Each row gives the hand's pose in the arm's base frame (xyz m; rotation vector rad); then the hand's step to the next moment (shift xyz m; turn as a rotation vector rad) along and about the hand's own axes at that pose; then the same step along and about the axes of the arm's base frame.
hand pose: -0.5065 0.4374 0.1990 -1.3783 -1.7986 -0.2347
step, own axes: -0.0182 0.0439 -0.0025 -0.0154 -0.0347 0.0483
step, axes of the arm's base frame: 0.0401 0.0022 -0.0255 -0.0534 0.0046 -0.0301
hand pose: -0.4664 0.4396 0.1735 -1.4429 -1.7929 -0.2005
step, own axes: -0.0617 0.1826 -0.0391 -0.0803 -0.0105 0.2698
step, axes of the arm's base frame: 0.1800 -0.0075 -0.0788 -0.1378 0.0914 -0.2281
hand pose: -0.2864 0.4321 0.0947 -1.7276 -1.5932 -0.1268
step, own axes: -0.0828 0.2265 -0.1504 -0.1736 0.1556 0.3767
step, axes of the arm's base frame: 0.2449 -0.1374 -0.0438 -0.0547 0.0909 -0.4301
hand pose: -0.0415 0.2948 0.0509 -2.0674 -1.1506 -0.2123
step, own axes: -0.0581 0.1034 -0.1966 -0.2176 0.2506 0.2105
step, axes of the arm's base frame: 0.0873 -0.2046 0.0570 0.0280 -0.0811 -0.3835
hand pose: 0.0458 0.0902 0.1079 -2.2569 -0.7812 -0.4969
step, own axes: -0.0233 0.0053 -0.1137 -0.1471 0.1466 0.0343
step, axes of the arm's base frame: -0.0282 -0.0932 0.0634 -0.0095 -0.1185 -0.1737
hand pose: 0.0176 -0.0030 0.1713 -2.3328 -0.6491 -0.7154
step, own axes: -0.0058 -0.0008 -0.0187 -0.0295 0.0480 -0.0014
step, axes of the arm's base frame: -0.0108 -0.0135 0.0092 0.0065 -0.0422 -0.0368
